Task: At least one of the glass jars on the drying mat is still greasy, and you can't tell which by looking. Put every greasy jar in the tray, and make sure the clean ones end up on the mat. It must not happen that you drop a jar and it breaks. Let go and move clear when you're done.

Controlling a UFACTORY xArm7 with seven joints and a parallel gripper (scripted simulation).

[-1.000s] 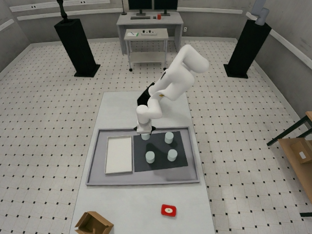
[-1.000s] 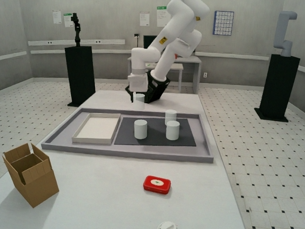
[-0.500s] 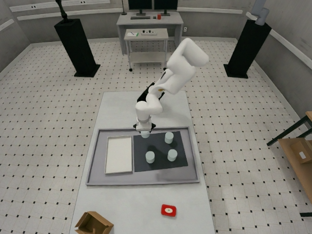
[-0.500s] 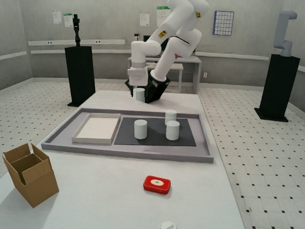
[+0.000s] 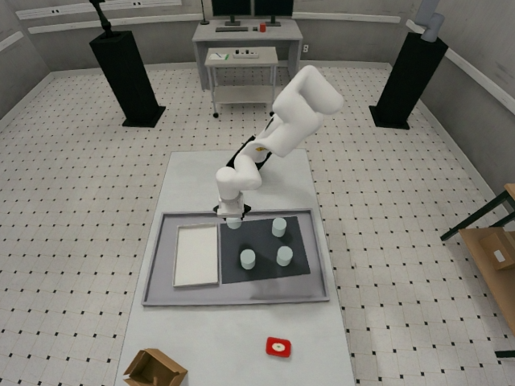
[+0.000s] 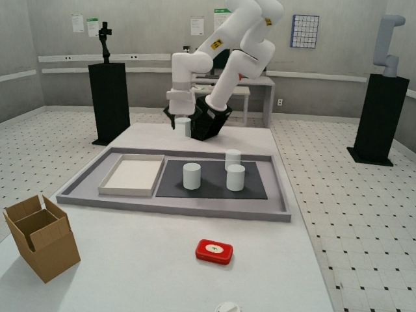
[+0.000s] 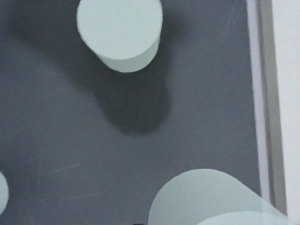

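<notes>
Now: hand 19 cm above the white tray, 18 cm to the left of it and 12 cm short of it. The rest, counted from my hand: cardboard box (60 cm ahead, 19 cm to the right, 13 cm below); then red tin (48 cm ahead, 23 cm to the left, 18 cm below); then dark drying mat (19 cm below, 14 cm to the left, 5 cm ahead).
</notes>
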